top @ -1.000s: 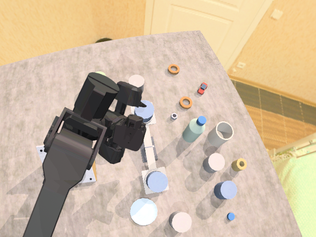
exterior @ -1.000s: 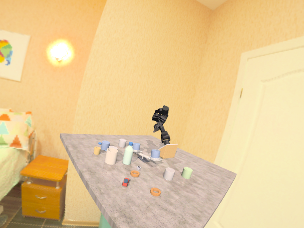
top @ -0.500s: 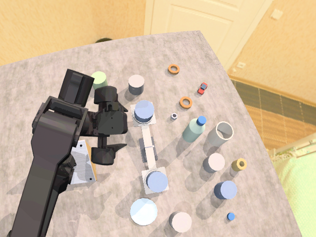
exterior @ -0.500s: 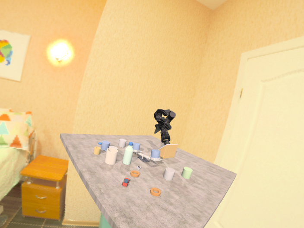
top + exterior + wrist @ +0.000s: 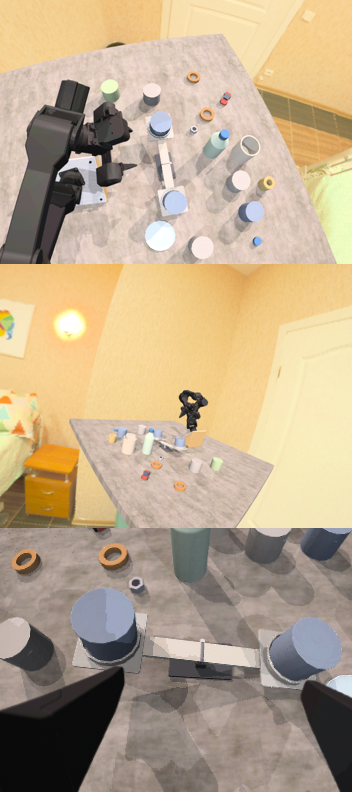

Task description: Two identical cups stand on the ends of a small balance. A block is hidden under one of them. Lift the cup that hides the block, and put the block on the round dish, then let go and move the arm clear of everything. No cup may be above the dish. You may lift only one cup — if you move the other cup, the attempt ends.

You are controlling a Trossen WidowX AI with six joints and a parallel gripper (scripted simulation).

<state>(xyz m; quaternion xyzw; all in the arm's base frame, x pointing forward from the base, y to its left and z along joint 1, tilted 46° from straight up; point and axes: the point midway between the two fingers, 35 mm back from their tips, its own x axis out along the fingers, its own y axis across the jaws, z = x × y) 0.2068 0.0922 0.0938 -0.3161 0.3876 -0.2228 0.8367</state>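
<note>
My gripper tip is 19 cm above the pale teal block, 15 cm to the left of it and 8 cm short of it. Also, from my gripper tip: nut (25 cm ahead, 23 cm below, 10 cm to the left); then balance beam (20 cm below, 10 cm ahead, 1 cm to the right); then round pale blue dish (24 cm to the right, 23 cm below).
</note>
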